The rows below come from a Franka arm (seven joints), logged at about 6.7 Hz.
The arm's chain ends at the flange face. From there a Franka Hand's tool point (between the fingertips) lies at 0.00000 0.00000 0.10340 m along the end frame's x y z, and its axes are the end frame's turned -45 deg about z.
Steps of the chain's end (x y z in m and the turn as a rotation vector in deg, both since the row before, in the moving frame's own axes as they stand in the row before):
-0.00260, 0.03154, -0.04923, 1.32, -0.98, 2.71
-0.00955, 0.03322, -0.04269, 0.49, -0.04, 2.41
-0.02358, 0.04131, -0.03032, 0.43, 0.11, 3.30
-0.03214, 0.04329, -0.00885, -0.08, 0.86, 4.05
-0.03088, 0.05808, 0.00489, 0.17, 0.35, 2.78
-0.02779, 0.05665, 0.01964, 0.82, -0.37, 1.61
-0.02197, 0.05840, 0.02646, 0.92, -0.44, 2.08
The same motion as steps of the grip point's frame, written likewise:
-0.02364, 0.01754, -0.04927, 1.63, 0.24, 2.71
-0.02965, 0.01607, -0.04269, 0.37, 0.32, 2.41
-0.04518, 0.01215, -0.03032, 0.23, 0.38, 3.30
-0.05238, 0.00912, -0.00886, -0.66, 0.55, 4.05
-0.06225, 0.01948, 0.00489, -0.13, 0.37, 2.78
-0.05911, 0.01890, 0.01963, 0.84, 0.32, 1.61
-0.05619, 0.02404, 0.02644, 0.96, 0.34, 2.08

